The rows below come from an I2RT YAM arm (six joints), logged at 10 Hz.
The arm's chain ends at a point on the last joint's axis. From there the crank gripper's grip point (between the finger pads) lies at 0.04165 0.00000 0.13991 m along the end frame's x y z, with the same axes.
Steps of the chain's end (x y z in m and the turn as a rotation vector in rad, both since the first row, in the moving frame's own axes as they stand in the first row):
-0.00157, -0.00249, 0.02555, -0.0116, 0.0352, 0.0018
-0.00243, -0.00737, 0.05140, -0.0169, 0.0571, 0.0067
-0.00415, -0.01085, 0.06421, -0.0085, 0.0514, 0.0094
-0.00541, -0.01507, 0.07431, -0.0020, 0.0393, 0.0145
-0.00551, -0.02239, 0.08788, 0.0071, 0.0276, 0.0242
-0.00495, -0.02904, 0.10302, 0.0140, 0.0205, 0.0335
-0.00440, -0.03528, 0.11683, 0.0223, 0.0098, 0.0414
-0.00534, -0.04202, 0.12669, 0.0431, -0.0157, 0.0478
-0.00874, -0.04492, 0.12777, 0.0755, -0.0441, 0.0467
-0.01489, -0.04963, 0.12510, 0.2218, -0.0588, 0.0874
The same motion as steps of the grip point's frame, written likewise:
0.00333, -0.00080, 0.02399, -0.0116, 0.0352, 0.0018
0.00548, -0.00472, 0.04877, -0.0169, 0.0571, 0.0067
0.00298, -0.00925, 0.06188, -0.0085, 0.0514, 0.0094
0.00005, -0.01415, 0.07256, -0.0020, 0.0393, 0.0145
-0.00167, -0.02232, 0.08668, 0.0071, 0.0276, 0.0242
-0.00208, -0.02955, 0.10213, 0.0140, 0.0205, 0.0335
-0.00300, -0.03664, 0.11640, 0.0223, 0.0098, 0.0414
-0.00744, -0.04612, 0.12724, 0.0431, -0.0157, 0.0478
-0.01474, -0.05374, 0.12914, 0.0755, -0.0441, 0.0467
-0.02191, -0.07738, 0.12426, 0.2218, -0.0588, 0.0874

